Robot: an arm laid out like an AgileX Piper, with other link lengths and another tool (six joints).
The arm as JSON. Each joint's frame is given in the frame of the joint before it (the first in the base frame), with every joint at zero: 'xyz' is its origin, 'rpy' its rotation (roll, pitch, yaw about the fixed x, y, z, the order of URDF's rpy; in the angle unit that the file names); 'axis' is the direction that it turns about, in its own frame. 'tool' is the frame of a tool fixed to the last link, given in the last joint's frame.
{
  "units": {
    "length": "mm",
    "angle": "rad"
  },
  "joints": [
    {
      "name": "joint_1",
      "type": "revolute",
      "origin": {
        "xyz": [
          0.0,
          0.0,
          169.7
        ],
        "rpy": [
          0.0,
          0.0,
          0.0
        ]
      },
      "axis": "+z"
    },
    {
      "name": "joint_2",
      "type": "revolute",
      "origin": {
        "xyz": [
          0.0,
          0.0,
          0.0
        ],
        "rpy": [
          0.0,
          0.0,
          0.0
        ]
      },
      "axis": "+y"
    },
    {
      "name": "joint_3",
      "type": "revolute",
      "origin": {
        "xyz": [
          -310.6,
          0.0,
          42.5
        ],
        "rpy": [
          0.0,
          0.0,
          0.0
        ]
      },
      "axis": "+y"
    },
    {
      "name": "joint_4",
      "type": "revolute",
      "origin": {
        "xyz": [
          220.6,
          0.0,
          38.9
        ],
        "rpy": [
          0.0,
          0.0,
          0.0
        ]
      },
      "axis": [
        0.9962,
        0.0,
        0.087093
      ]
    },
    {
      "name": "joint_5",
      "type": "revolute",
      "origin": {
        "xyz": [
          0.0,
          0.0,
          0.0
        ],
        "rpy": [
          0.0,
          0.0,
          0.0
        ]
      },
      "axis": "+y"
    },
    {
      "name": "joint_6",
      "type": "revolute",
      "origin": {
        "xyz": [
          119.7,
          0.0,
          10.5
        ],
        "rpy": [
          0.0,
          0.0,
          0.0
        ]
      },
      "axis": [
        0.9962,
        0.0,
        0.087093
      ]
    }
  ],
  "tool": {
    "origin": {
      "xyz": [
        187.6,
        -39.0,
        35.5
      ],
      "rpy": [
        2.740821,
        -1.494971,
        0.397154
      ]
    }
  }
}
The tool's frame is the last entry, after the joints.
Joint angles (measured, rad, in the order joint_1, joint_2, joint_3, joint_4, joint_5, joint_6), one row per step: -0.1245 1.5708 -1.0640 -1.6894 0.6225 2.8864; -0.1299 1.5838 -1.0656 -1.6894 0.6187 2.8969; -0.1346 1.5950 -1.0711 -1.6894 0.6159 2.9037; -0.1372 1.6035 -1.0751 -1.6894 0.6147 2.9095; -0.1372 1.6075 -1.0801 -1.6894 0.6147 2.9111; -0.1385 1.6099 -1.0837 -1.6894 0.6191 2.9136; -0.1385 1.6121 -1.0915 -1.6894 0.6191 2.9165; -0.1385 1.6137 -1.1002 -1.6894 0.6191 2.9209; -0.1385 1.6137 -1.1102 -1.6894 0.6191 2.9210; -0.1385 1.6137 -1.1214 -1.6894 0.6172 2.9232; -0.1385 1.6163 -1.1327 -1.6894 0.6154 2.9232; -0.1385 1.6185 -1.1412 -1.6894 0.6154 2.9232; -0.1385 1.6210 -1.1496 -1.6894 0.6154 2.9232; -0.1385 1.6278 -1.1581 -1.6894 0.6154 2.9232; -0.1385 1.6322 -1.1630 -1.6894 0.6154 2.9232
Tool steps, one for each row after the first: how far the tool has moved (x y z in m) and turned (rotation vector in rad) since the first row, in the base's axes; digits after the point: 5 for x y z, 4 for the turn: 0.00140 -0.00158 -0.00619 0.0103 0.0045 -0.0048; 0.00317 -0.00321 -0.00969 0.0169 0.0058 -0.0089; 0.00453 -0.00421 -0.01236 0.0220 0.0064 -0.0121; 0.00595 -0.00437 -0.01221 0.0230 0.0043 -0.0125; 0.00570 -0.00595 -0.01144 0.0226 0.0011 -0.0184; 0.00742 -0.00612 -0.00931 0.0239 -0.0064 -0.0192; 0.00923 -0.00626 -0.00655 0.0260 -0.0164 -0.0203; 0.01101 -0.00651 -0.00232 0.0248 -0.0264 -0.0202; 0.01336 -0.00633 0.00217 0.0257 -0.0388 -0.0189; 0.01599 -0.00627 0.00556 0.0253 -0.0473 -0.0171; 0.01771 -0.00651 0.00814 0.0245 -0.0535 -0.0170; 0.01944 -0.00675 0.01053 0.0238 -0.0594 -0.0169; 0.02179 -0.00707 0.01086 0.0235 -0.0611 -0.0169; 0.02321 -0.00727 0.01081 0.0235 -0.0616 -0.0169
